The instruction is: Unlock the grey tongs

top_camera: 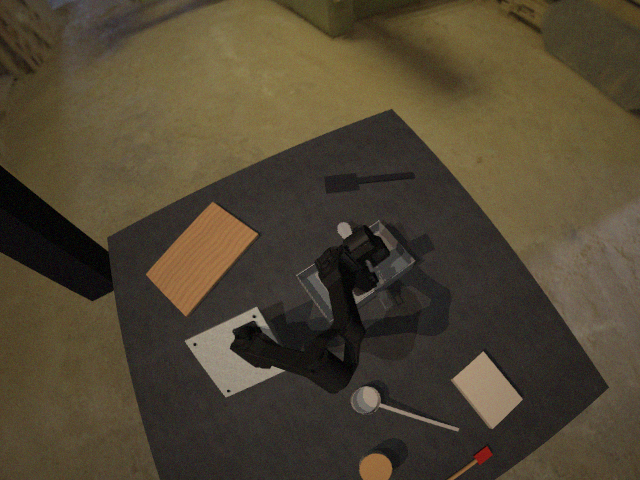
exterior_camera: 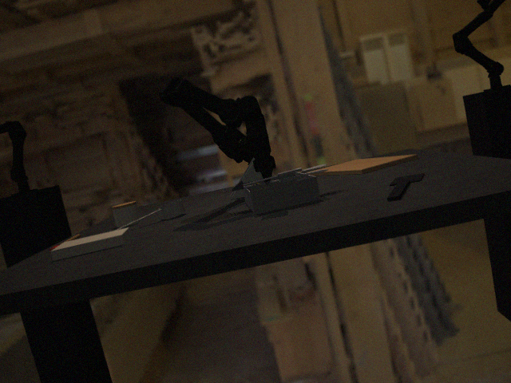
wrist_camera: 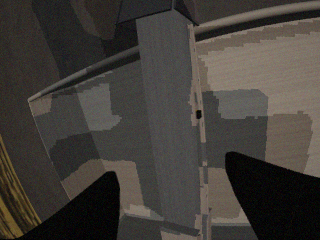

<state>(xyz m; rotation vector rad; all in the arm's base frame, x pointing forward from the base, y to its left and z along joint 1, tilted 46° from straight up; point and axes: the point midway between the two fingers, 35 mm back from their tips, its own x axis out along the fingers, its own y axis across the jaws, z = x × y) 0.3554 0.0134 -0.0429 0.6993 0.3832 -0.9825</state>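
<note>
The grey roasting tin is 40 mm below my gripper tip, 30 mm behind it and 20 mm to the left of it. Round my gripper tip: black spatula: 330 mm to the left, 170 mm ahead, 60 mm below; then white block: 460 mm to the right, 130 mm ahead, 60 mm below; then tan-topped cylinder: 490 mm to the right, 240 mm behind, 30 mm below.
</note>
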